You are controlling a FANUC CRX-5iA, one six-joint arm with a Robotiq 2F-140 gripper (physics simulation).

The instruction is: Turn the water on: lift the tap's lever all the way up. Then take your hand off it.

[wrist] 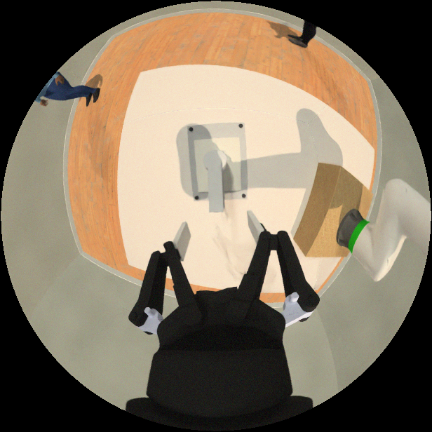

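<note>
The tap's grey lever [216, 187] shows near the middle of the wrist view, seen from above. It extends from a round pivot over a grey base plate [243, 172] with dark bolts at its corners, toward my gripper. My gripper [217, 223] is open, with its two pale finger pads standing wide apart on either side of the line of the lever. The lever's tip ends a little short of the pads, and nothing shows between them. The lever's exact height is hard to tell from this view.
A brown box-shaped block [322, 215] stands at the right, beside the robot's white arm [395, 225] with a green ring. The base plate is on a cream table top [150, 150]. Wooden flooring surrounds it. A person in blue [70, 91] is at the upper left, and dark legs [307, 35] show at the top right.
</note>
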